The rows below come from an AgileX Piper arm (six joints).
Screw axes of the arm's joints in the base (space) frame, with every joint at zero. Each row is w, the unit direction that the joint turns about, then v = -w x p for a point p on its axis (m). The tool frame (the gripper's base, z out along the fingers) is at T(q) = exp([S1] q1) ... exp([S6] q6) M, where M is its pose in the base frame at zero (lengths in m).
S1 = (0, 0, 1, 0.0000, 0.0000, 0.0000)
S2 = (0, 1, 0, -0.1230, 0.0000, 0.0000)
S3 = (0, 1, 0, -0.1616, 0.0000, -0.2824)
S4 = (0.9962, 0, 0.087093, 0.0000, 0.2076, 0.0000)
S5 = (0, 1, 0, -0.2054, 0.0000, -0.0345)
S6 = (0.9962, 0, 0.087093, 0.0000, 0.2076, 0.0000)
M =
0.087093 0 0.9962 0.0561
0 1 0 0.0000
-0.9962 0 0.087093 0.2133
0 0 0 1
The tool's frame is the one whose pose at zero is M.
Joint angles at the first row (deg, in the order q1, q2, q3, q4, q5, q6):
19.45 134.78 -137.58 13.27 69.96 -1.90
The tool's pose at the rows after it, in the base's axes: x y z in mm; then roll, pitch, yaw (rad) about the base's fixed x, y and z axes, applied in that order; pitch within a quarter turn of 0, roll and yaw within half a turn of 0:
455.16, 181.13, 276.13, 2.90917, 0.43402, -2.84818
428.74, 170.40, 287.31, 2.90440, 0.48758, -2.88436
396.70, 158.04, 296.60, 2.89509, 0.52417, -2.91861
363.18, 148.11, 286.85, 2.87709, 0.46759, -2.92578
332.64, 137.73, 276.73, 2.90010, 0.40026, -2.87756
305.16, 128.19, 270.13, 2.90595, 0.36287, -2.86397
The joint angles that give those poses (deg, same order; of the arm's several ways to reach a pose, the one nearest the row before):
19.45 127.26 -124.55 13.22 67.43 -2.70
19.45 117.96 -110.47 13.22 59.33 -2.59
19.45 109.03 -98.01 13.39 53.43 -2.19
19.45 102.56 -86.84 15.15 51.96 -3.01
19.45 97.48 -78.34 15.24 53.00 -5.24
19.45 92.57 -70.96 15.40 52.85 -6.05

